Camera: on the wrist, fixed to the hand. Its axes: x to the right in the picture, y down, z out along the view.
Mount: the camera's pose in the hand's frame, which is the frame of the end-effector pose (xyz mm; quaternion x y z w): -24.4 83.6 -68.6 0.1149 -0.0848 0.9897 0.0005
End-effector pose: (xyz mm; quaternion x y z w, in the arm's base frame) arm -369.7 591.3 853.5 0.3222 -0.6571 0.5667 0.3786
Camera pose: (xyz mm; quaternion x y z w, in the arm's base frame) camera -419.5 671.5 795.5 0.5586 0.2862 -0.4232 0.6534
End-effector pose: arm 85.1 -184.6 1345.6 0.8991 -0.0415 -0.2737 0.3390
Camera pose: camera 109.4 -202.1 1452.3 -0.0249 -0.9501 0.2639 0.1642
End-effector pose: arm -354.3 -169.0 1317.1 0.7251 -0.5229 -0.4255 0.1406
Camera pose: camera -357.5 -198.7 1423.9 -0.5371 -0.7787 0.1375 0.2935
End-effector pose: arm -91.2 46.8 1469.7 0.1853 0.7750 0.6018 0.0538
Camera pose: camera -71.0 -7.1 1564.5 -0.8244 0.1184 0.0512 0.5512
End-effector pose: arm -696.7 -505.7 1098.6 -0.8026 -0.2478 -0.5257 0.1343
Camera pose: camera -712.9 -614.9 1108.4 -0.2748 0.7225 0.2292 0.5916
